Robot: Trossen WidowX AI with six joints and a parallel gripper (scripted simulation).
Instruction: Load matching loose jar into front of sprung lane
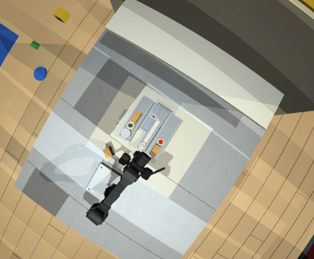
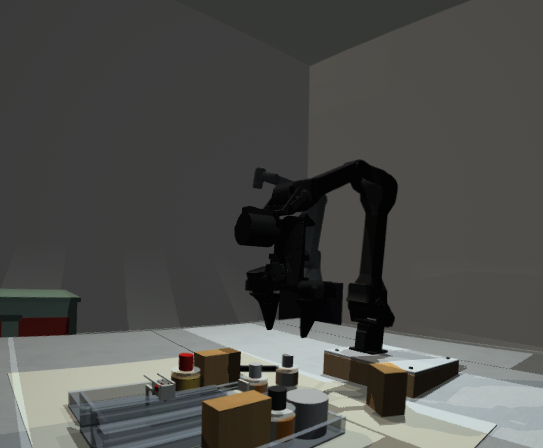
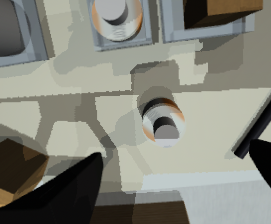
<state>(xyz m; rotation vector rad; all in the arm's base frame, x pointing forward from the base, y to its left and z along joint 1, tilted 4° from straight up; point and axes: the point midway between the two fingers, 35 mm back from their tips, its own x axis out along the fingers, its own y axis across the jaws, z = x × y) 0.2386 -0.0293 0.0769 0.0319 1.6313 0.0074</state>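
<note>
Right now the black rod is 10 mm behind my gripper tip, 130 mm to the right of it and 100 mm below it. From my gripper tip the other things lie so: sprung lane 250 mm ahead, 50 mm to the left, 80 mm below; then red mark 280 mm ahead, 70 mm to the left, 30 mm below; then grey cylinder 110 mm ahead, 160 mm to the left, 80 mm below.
</note>
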